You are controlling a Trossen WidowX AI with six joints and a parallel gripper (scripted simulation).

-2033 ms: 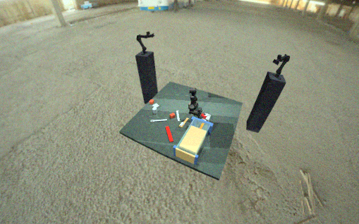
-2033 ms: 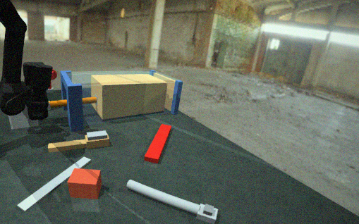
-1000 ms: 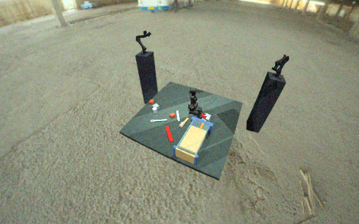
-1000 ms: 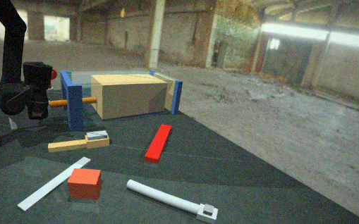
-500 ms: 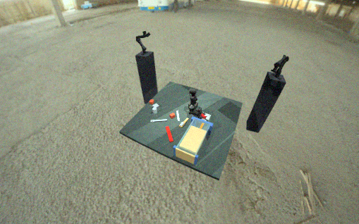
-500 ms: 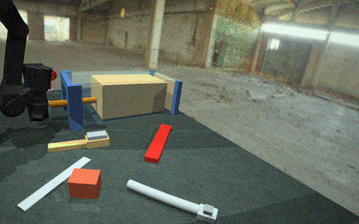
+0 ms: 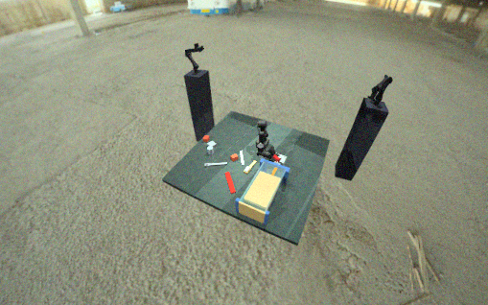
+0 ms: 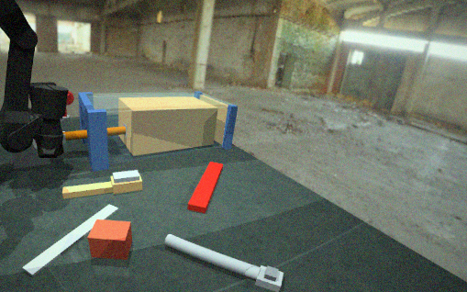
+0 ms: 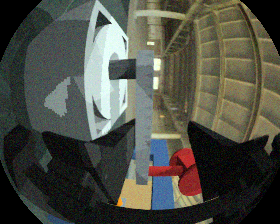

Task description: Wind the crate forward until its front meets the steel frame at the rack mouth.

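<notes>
Now: the winch handle 10 mm to the right of my gripper tip, 10 mm below it and 10 mm ahead of it. Round my gripper tip: wooden-handled tool: 250 mm to the right, 110 mm below, 90 mm ahead; winch: 100 mm below, 60 mm behind; red knob: 50 mm ahead, 20 mm to the right, 20 mm above.
</notes>
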